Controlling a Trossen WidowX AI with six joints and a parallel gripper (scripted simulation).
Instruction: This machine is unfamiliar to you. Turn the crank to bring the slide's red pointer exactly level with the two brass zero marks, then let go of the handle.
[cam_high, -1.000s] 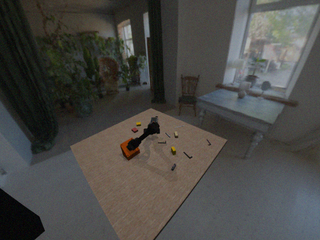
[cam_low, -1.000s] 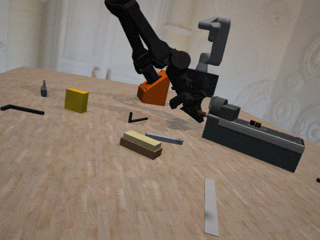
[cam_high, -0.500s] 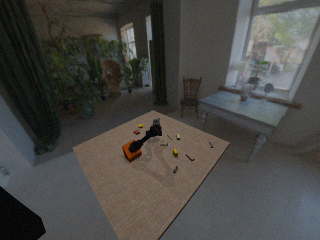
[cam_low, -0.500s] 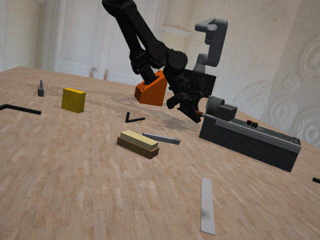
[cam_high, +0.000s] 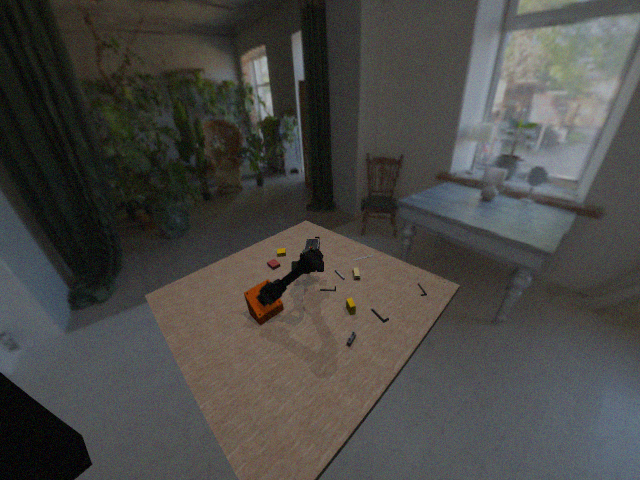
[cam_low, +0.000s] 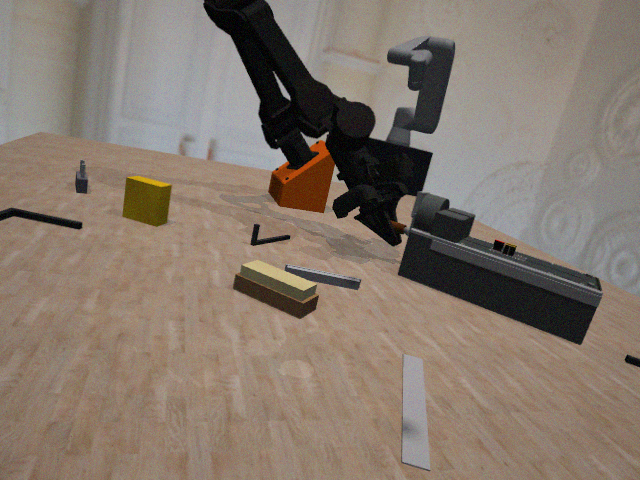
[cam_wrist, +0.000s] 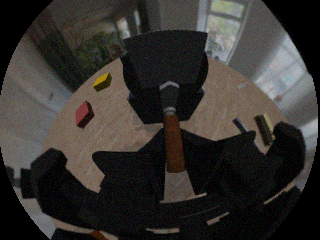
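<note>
Now: gripper tip 30 mm below the brown crank handle, 20 mm past it and 10 mm to the left of it. The rest, counted from my gripper tip: red pointer 120 mm ahead, 80 mm to the left, 50 mm above; then red block 240 mm to the left, 70 mm behind, 20 mm below; then grey bar 170 mm to the right, 80 mm ahead, 30 mm below.
</note>
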